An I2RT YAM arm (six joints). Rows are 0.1 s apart.
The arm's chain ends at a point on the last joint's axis. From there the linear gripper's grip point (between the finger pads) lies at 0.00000 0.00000 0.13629 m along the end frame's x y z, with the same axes.
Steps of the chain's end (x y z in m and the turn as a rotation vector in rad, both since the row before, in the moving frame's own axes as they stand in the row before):
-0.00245, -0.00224, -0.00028, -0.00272, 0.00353, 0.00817
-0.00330, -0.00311, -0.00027, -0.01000, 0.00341, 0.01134
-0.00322, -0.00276, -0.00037, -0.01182, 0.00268, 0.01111
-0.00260, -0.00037, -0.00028, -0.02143, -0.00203, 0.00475
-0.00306, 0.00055, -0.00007, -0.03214, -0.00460, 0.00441
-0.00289, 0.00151, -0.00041, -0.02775, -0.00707, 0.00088
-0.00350, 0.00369, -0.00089, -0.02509, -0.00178, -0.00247
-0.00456, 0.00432, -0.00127, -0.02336, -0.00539, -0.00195
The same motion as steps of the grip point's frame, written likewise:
-0.00197, -0.00187, -0.00028, -0.00272, 0.00353, 0.00817
-0.00284, -0.00174, -0.00028, -0.01000, 0.00341, 0.01134
-0.00286, -0.00115, -0.00038, -0.01182, 0.00268, 0.01111
-0.00288, 0.00255, -0.00031, -0.02143, -0.00203, 0.00475
-0.00370, 0.00493, -0.00014, -0.03214, -0.00460, 0.00441
-0.00386, 0.00529, -0.00047, -0.02775, -0.00707, 0.00088
-0.00374, 0.00711, -0.00093, -0.02509, -0.00178, -0.00247
-0.00529, 0.00750, -0.00131, -0.02336, -0.00539, -0.00195

